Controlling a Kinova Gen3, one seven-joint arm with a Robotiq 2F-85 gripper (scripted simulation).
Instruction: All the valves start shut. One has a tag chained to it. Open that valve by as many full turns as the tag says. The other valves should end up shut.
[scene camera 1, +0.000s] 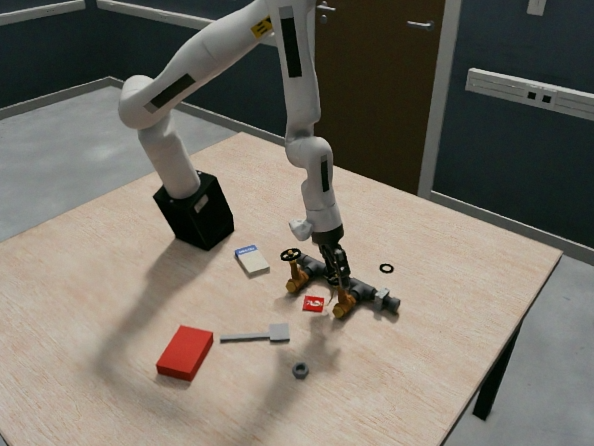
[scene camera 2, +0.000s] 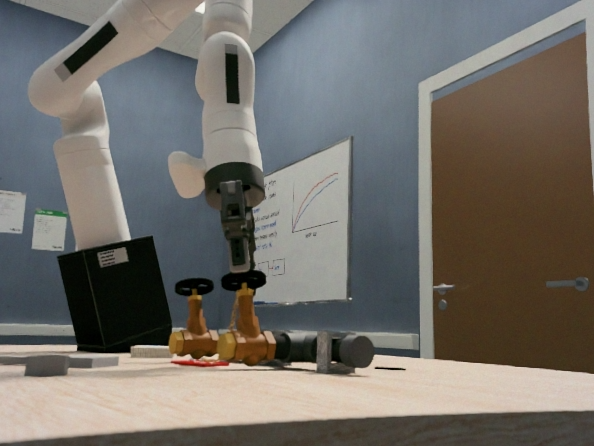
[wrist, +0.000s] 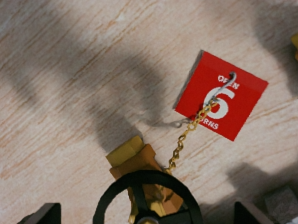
Scene:
red block: scene camera 1 182, 358; not seen in scene camera 2 (out of frame); not seen in the wrist view (out of frame)

